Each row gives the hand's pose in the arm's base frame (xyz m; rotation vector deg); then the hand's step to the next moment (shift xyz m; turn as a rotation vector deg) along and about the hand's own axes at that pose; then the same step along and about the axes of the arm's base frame.
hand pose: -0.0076 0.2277 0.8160 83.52 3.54 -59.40
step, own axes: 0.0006 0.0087 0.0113 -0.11 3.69 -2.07
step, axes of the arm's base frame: -0.0005 -0.0115 0.0085 3.27 0.96 2.51
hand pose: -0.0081 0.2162 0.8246 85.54 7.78 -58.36
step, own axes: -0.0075 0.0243 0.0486 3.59 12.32 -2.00
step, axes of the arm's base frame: -0.0137 -0.0435 0.0304 10.83 -2.84 6.59
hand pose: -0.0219 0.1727 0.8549 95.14 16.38 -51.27
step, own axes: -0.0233 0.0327 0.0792 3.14 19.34 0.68
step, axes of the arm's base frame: -0.0275 -0.0760 0.0368 13.77 -7.28 11.90
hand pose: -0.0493 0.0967 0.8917 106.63 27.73 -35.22
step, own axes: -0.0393 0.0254 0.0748 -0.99 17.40 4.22
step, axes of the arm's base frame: -0.0298 -0.0805 0.0203 8.72 -10.09 11.98
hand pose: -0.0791 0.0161 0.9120 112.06 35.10 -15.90
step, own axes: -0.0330 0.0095 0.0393 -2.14 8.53 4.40
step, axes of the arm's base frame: -0.0199 -0.0480 0.0044 3.05 -7.51 5.56
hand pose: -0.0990 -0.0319 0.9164 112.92 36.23 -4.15
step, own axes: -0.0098 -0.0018 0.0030 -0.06 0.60 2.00
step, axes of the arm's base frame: -0.0086 -0.0058 0.0002 0.66 -1.93 -0.45
